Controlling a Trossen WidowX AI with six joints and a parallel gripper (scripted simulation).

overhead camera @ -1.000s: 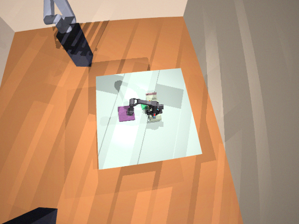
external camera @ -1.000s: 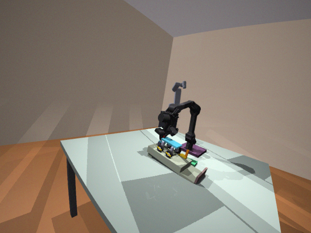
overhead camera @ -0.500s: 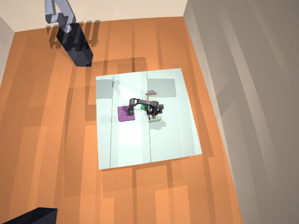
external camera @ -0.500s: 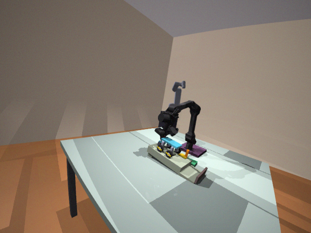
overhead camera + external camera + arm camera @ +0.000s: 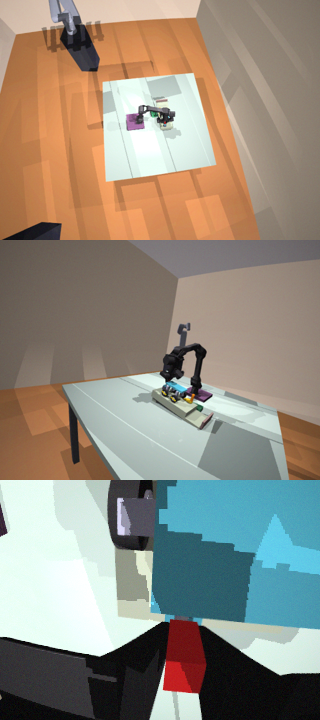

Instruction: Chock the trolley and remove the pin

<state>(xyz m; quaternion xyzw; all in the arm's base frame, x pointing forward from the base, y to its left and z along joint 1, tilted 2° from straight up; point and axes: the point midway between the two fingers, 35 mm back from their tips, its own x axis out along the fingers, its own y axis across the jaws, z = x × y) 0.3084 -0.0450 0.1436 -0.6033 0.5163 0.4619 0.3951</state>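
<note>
My gripper tip is now 13 cm past the green tray, 18 cm to the right of it and 14 cm above it. Also, from my gripper tip: ramp 1 cm ahead, 10 cm to the left, 9 cm below; then blue-topped trolley 1 cm ahead, 9 cm to the left, 3 cm below; then stop pin right at my gripper tip.
</note>
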